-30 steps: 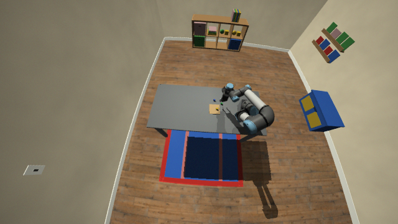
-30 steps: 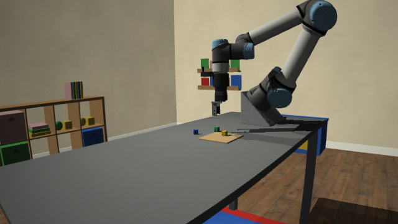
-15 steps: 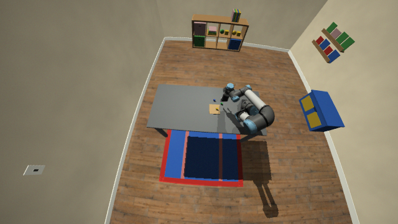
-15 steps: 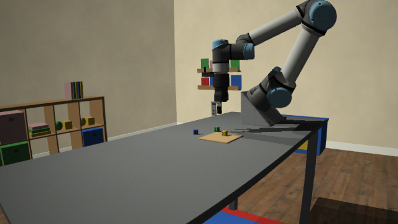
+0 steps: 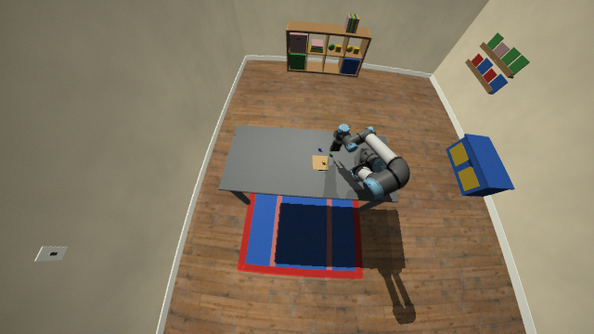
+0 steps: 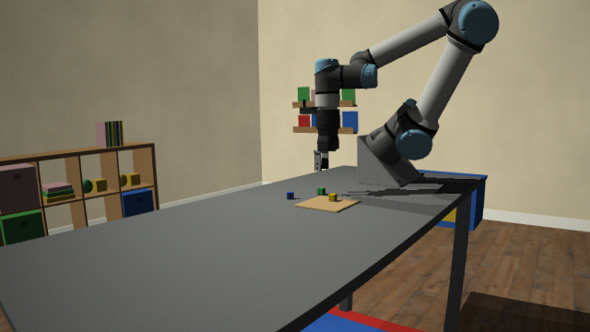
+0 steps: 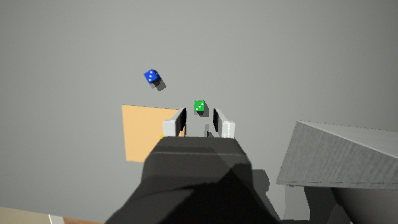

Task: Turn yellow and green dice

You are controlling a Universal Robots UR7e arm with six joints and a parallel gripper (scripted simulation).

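The green die lies 90 mm below my hand. Round my hand: yellow die 70 mm ahead, 80 mm to the left, 80 mm below; then tan mat 100 mm ahead, 80 mm to the left, 100 mm below; then blue die 100 mm ahead, 60 mm to the right, 90 mm below.
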